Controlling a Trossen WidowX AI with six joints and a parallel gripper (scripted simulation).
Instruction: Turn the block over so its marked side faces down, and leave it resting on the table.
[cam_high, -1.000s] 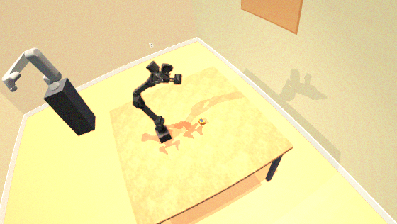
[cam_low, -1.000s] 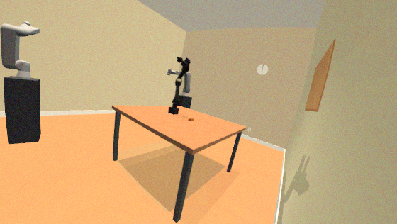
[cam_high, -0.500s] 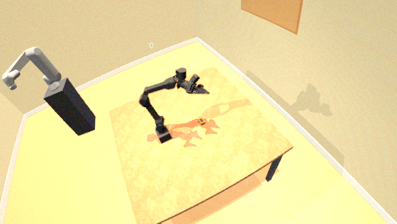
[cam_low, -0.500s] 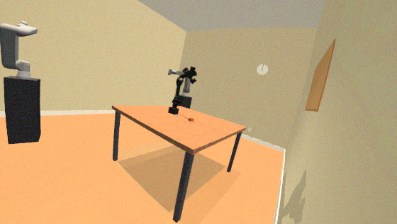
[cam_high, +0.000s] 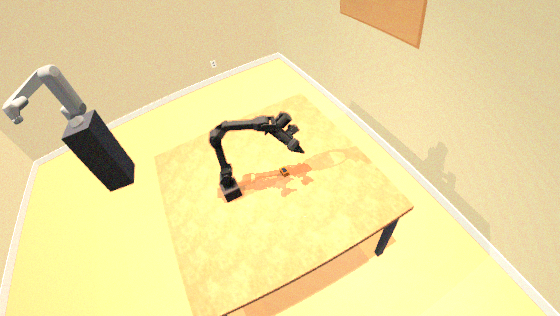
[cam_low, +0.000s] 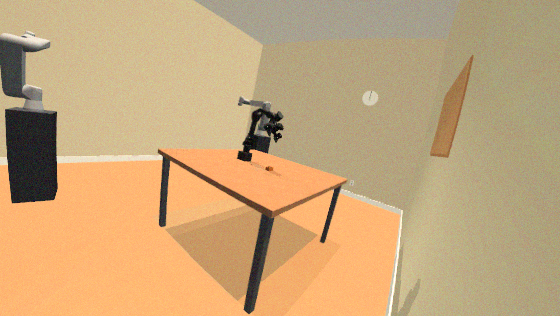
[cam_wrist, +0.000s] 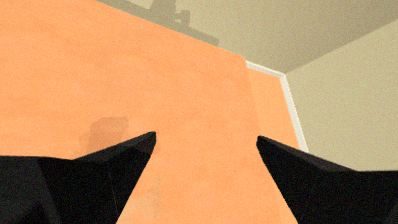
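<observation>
The orange block lies 26 cm below my gripper tip, 12 cm to the left of it and 9 cm behind it.
</observation>
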